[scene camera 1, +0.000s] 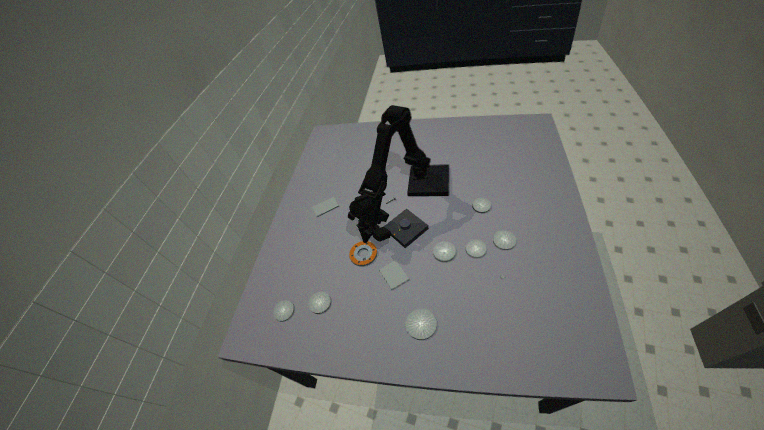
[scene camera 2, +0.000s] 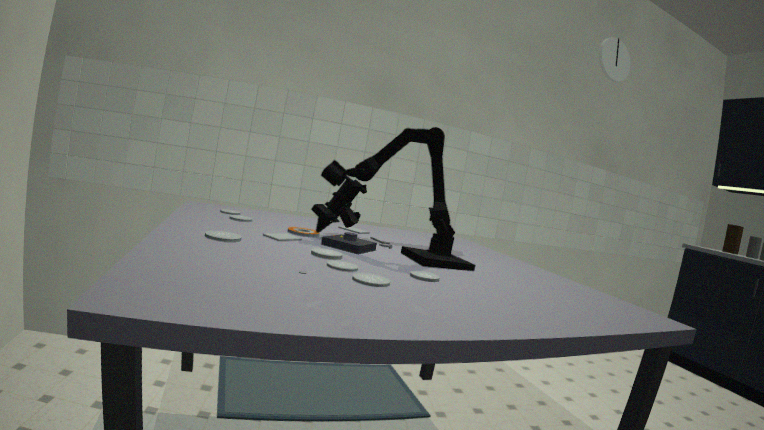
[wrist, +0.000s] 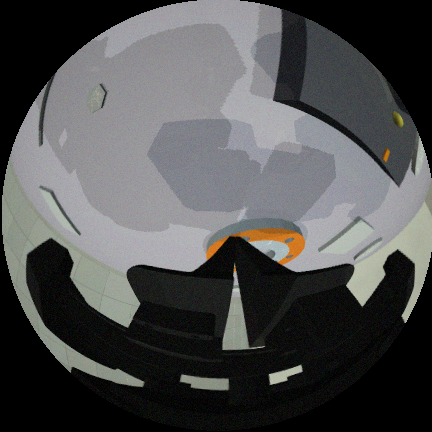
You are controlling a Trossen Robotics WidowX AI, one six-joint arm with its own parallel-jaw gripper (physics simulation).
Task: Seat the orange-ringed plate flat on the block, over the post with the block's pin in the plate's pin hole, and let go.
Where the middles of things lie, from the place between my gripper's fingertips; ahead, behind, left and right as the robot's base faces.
My hand is 5 cm short of the orange-ringed plate [wrist: 284, 238] and 1 cm above it. Also, from my hand: dark block [scene camera 1: 405, 237]: 16 cm to the left, 6 cm behind.
